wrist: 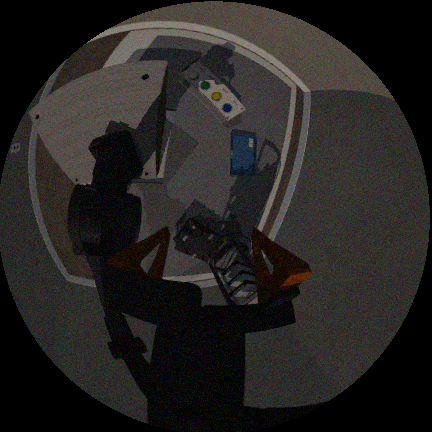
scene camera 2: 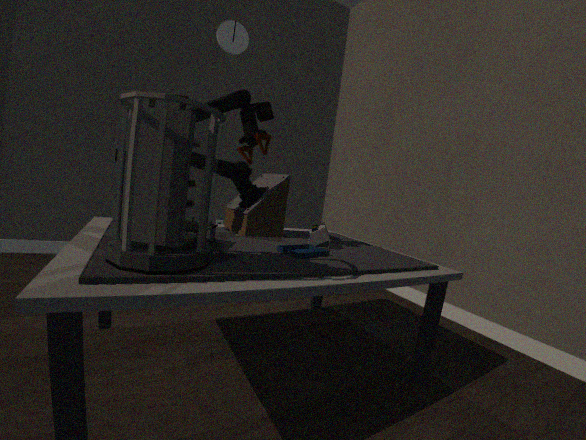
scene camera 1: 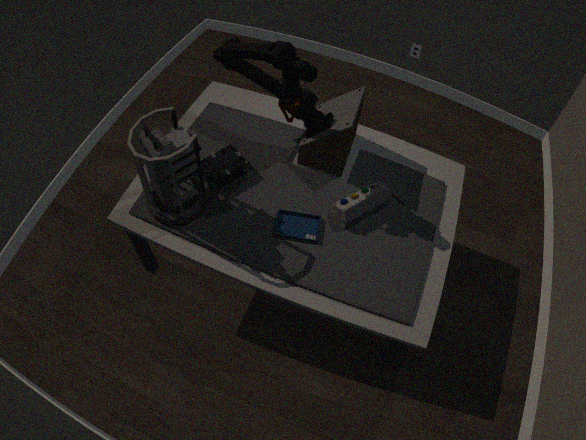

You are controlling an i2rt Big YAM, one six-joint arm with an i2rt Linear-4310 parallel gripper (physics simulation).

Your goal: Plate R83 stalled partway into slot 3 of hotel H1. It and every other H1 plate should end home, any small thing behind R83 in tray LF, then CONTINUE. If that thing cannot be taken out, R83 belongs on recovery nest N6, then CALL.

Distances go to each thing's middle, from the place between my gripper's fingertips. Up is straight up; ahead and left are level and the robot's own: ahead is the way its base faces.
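The tall round slotted rack (scene camera 1: 176, 192) is 220 mm ahead of my hand, 380 mm to the right of it and 120 mm below it. With the blue plate (scene camera 1: 287, 224), my gripper is 90 mm to the right of it, 230 mm short of it and 310 mm above it.
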